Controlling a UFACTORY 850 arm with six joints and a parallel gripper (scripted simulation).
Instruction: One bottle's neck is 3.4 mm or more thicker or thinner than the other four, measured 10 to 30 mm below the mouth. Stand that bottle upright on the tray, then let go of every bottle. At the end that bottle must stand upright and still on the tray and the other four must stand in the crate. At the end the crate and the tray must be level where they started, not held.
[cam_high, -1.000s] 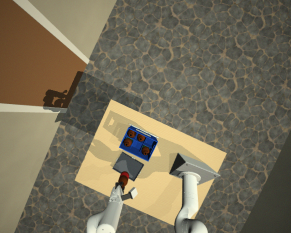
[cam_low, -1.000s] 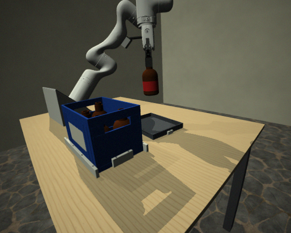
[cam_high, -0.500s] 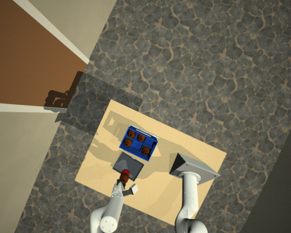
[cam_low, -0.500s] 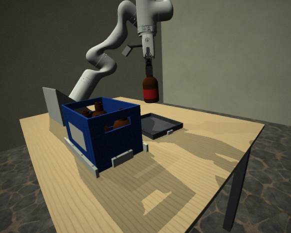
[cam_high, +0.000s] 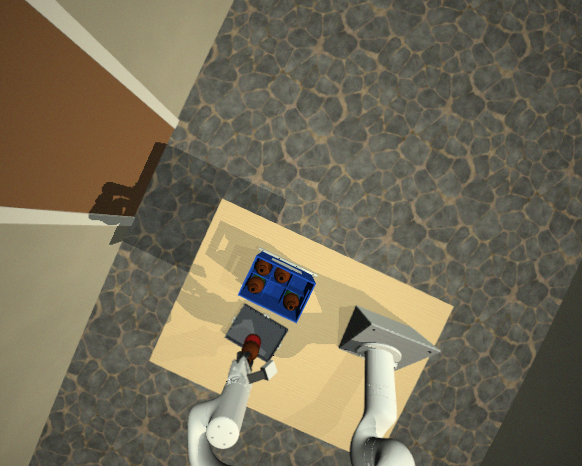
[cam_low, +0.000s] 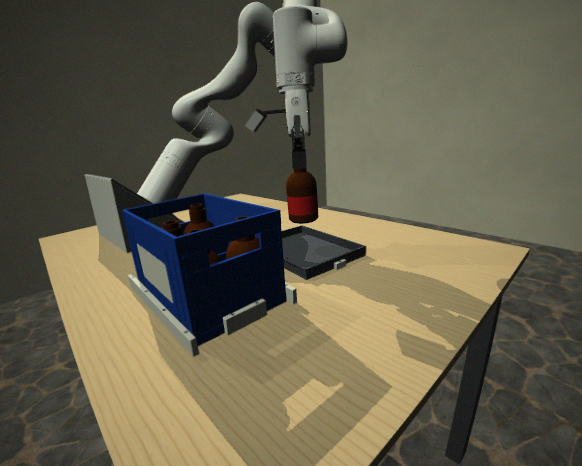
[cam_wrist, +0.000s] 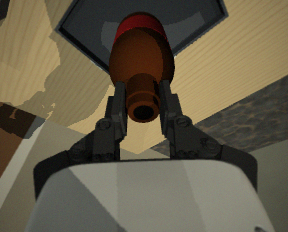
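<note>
The dark tray is 22 cm below my hand. Also, from my hand: blue crate 3 cm behind, 28 cm to the right, 15 cm below; brown bottle 11 cm behind, 22 cm to the right, 15 cm below.
</note>
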